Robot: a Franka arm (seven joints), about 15 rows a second.
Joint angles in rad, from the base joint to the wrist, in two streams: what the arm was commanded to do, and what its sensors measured. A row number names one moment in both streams.
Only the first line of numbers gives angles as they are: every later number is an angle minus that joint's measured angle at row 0.
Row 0, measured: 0.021 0.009 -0.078 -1.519 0.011 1.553 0.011
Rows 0 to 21, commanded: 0.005 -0.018 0.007 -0.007 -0.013 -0.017 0.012; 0.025 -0.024 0.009 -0.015 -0.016 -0.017 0.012; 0.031 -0.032 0.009 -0.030 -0.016 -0.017 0.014; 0.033 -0.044 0.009 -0.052 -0.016 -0.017 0.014; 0.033 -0.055 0.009 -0.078 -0.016 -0.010 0.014; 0.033 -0.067 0.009 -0.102 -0.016 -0.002 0.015; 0.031 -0.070 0.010 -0.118 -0.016 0.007 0.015; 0.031 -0.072 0.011 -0.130 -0.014 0.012 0.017; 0.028 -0.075 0.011 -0.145 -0.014 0.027 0.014; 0.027 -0.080 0.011 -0.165 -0.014 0.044 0.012; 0.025 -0.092 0.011 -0.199 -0.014 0.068 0.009; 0.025 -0.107 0.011 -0.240 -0.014 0.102 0.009; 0.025 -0.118 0.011 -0.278 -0.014 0.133 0.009; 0.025 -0.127 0.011 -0.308 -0.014 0.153 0.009; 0.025 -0.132 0.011 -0.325 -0.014 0.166 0.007; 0.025 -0.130 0.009 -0.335 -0.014 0.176 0.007; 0.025 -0.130 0.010 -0.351 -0.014 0.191 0.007; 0.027 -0.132 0.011 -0.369 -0.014 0.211 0.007; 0.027 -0.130 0.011 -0.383 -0.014 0.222 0.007; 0.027 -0.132 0.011 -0.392 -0.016 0.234 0.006; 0.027 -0.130 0.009 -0.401 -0.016 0.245 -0.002; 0.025 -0.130 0.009 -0.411 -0.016 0.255 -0.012
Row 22, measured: 0.033 -0.096 0.003 -0.356 -0.001 0.217 0.000
